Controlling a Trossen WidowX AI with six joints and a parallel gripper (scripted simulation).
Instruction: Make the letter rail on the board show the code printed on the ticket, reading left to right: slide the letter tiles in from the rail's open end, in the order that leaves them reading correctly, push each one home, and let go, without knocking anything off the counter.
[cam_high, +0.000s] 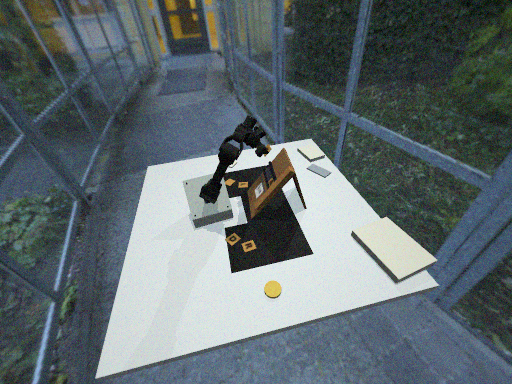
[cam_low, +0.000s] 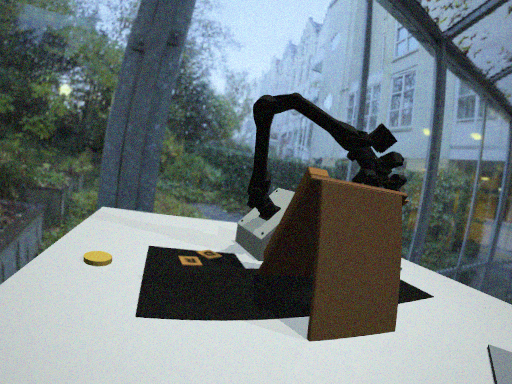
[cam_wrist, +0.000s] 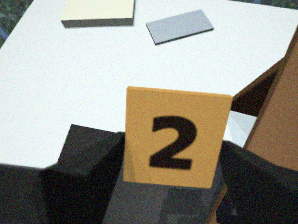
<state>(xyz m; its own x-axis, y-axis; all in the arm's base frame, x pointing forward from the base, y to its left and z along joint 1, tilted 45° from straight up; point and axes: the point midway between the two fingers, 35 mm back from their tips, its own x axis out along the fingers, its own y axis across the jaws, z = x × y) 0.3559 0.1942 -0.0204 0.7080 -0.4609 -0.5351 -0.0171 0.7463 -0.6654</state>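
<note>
The white ticket is 15 cm below my gripper tip, 14 cm to the right of it and 10 cm behind it. The rest, counted from my gripper tip: orange tile marked l: 23 cm below, 15 cm behind, 4 cm to the left; black mat: 24 cm below, 18 cm behind, 17 cm to the right; orange tile marked 2: right at my gripper tip.
</note>
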